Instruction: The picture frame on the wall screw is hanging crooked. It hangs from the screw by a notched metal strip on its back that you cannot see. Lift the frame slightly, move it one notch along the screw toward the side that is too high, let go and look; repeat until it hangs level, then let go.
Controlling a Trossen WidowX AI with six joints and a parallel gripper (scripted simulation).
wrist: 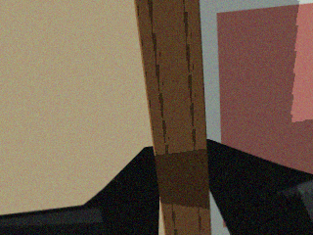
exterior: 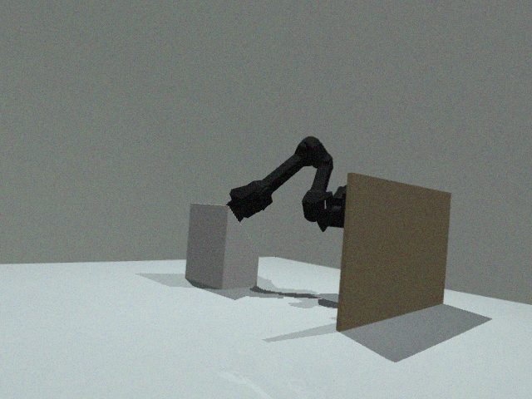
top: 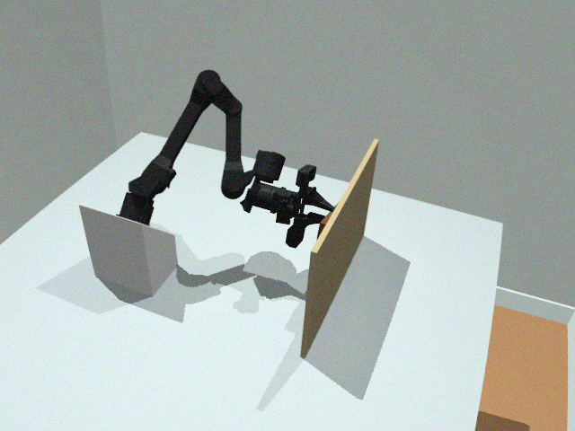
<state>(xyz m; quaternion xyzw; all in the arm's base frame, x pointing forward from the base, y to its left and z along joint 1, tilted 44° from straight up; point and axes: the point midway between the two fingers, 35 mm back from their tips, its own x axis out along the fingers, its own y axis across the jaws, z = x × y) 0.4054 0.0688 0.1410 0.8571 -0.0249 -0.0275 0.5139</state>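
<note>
My gripper tip is 5 cm above the picture frame and 2 cm to the left of it. The rest, counted from my gripper tip: tan wall board 6 cm below, 2 cm ahead.
</note>
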